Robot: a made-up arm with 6 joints. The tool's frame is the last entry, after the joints. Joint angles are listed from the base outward.
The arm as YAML. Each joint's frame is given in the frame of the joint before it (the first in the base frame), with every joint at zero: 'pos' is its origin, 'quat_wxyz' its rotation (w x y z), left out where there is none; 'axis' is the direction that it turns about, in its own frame. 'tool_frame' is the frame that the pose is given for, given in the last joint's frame.
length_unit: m
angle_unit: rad
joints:
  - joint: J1
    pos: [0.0, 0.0, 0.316]
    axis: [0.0, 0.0, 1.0]
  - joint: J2
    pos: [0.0, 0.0, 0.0]
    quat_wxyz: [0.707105, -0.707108, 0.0, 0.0]
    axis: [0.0, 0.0, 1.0]
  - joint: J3
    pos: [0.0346, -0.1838, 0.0]
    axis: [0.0, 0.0, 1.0]
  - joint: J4
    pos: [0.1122, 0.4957, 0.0]
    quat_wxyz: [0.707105, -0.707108, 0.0, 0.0]
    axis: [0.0, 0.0, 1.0]
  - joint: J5
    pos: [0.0, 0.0, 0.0]
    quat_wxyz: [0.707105, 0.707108, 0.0, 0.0]
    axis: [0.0, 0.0, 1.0]
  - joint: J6
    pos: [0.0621, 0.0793, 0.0]
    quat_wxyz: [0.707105, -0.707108, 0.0, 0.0]
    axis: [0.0, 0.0, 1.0]
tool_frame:
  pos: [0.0, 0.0, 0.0]
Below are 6 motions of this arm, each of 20 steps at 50 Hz.
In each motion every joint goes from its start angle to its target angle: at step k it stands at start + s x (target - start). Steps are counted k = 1, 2, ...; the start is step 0. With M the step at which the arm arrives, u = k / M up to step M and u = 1 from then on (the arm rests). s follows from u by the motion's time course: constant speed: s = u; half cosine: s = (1 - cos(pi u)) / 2; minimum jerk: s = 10 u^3 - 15 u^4 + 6 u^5.
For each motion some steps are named. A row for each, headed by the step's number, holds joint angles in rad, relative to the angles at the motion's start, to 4 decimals.
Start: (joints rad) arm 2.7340 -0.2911 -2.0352 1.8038 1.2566 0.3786
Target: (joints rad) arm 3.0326 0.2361 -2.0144 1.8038 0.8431 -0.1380
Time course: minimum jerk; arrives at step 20
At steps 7, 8, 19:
7: 0.0702 0.1240 0.0049 0.0000 -0.0972 -0.1215
8: 0.0948 0.1674 0.0066 0.0000 -0.1313 -0.1640
19: 0.2983 0.5266 0.0208 0.0000 -0.4130 -0.5160

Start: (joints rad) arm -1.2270 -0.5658 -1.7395 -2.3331 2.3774 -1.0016
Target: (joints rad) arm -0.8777 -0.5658 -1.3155 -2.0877 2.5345 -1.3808
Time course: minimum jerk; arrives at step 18
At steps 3, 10, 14, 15, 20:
3: 0.0124 0.0000 0.0150 0.0087 0.0056 -0.0135
10: 0.2107 0.0000 0.2558 0.1481 0.0948 -0.2288
14: 0.3226 0.0000 0.3916 0.2266 0.1451 -0.3502
15: 0.3369 0.0000 0.4090 0.2367 0.1515 -0.3657
20: 0.3493 0.0000 0.4240 0.2454 0.1571 -0.3792

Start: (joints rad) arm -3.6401 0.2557 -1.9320 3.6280 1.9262 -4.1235
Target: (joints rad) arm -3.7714 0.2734 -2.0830 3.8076 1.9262 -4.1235
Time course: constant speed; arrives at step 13
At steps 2, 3, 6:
2: -0.0202 0.0027 -0.0232 0.0276 0.0000 0.0000
3: -0.0303 0.0041 -0.0348 0.0414 0.0000 0.0000
6: -0.0606 0.0082 -0.0697 0.0829 0.0000 0.0000

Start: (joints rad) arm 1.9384 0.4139 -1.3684 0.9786 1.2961 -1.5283
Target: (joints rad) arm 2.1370 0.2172 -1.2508 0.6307 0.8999 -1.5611
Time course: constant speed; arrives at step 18
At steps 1, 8, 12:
1: 0.0110 -0.0109 0.0065 -0.0193 -0.0220 -0.0018
8: 0.0883 -0.0874 0.0523 -0.1546 -0.1761 -0.0146
12: 0.1324 -0.1311 0.0784 -0.2319 -0.2641 -0.0219

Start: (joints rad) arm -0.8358 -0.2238 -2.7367 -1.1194 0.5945 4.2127
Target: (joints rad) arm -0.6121 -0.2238 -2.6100 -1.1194 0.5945 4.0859
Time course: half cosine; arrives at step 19
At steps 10, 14, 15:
10: 0.1211 0.0000 0.0686 0.0000 0.0000 -0.0686
14: 0.1876 0.0000 0.1063 0.0000 0.0000 -0.1063
15: 0.2001 0.0000 0.1133 0.0000 0.0000 -0.1134

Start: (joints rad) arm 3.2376 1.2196 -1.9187 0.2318 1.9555 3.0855
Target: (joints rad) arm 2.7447 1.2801 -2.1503 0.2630 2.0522 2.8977
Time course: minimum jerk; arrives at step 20
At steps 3, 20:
3: -0.0131 0.0016 -0.0062 0.0008 0.0026 -0.0050
20: -0.4929 0.0605 -0.2316 0.0312 0.0967 -0.1878

